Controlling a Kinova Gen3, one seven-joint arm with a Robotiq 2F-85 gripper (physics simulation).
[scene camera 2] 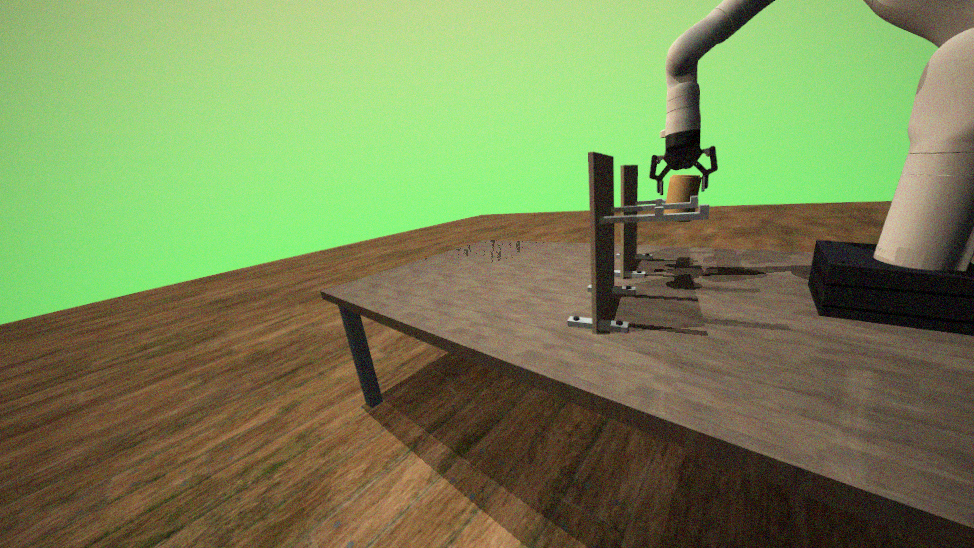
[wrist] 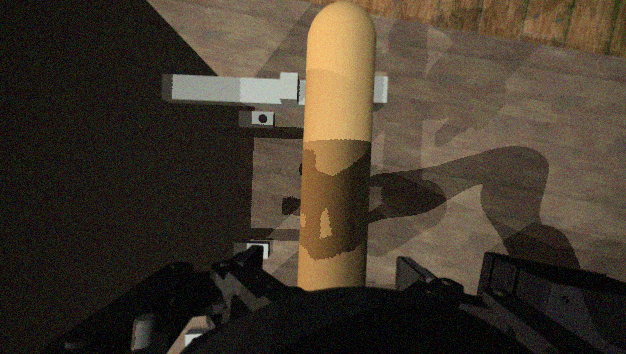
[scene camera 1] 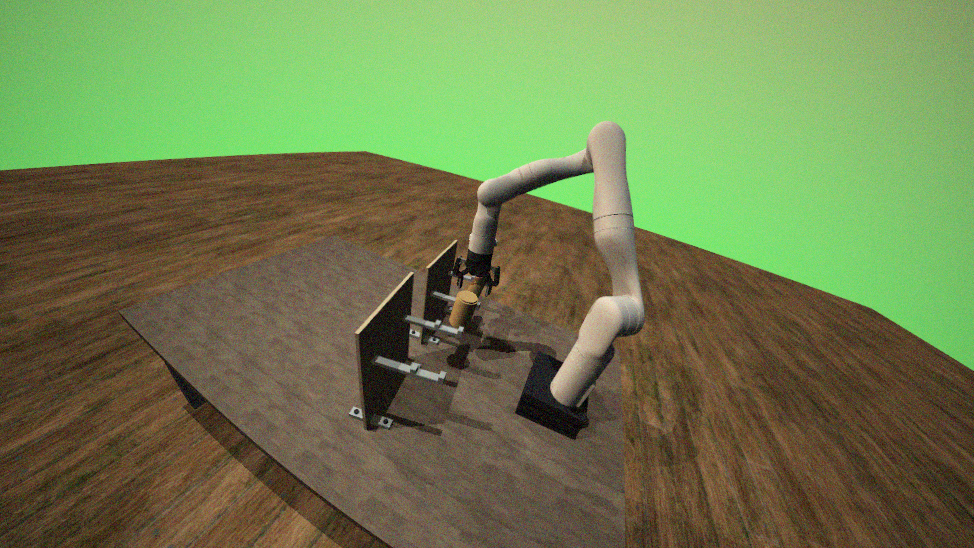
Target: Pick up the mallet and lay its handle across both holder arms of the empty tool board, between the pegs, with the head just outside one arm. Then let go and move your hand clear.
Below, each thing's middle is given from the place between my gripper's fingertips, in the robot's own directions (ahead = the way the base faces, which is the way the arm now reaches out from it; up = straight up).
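With the wooden mallet [scene camera 1: 466, 301] as my reference, I find my gripper 1 cm to the left of it and 1 cm past it.
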